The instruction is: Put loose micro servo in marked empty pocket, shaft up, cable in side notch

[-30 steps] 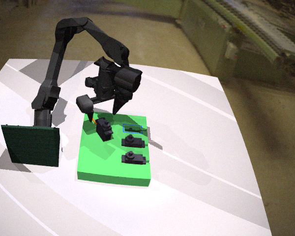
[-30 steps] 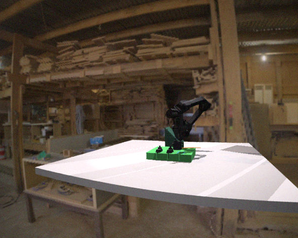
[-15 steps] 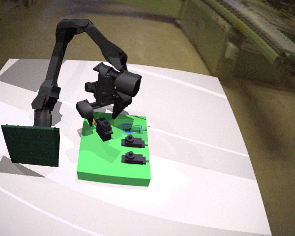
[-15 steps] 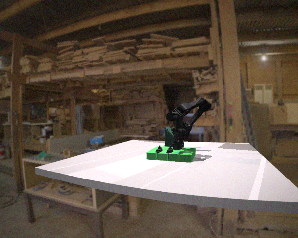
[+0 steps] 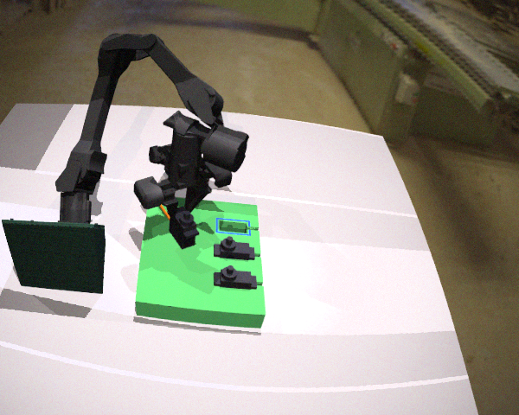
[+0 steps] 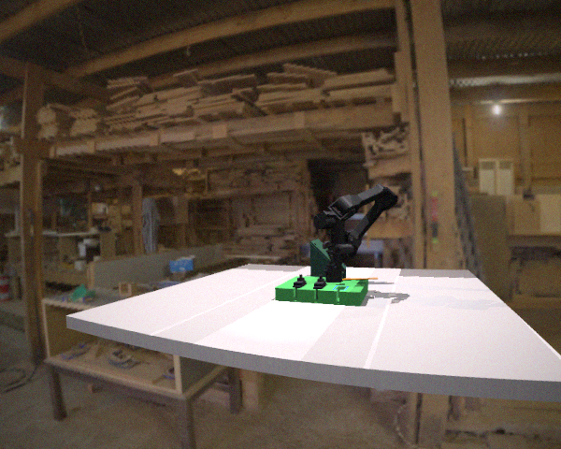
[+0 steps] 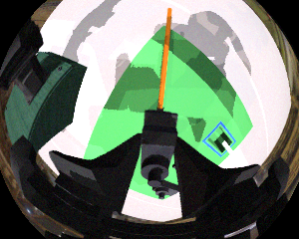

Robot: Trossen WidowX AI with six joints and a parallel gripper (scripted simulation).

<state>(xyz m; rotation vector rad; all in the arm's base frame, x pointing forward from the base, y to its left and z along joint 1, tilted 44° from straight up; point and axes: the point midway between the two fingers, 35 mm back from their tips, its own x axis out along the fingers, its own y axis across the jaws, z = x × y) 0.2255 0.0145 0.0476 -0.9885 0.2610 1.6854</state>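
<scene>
The green deck lies 7 cm below my gripper tip and 4 cm to the right of it.
</scene>
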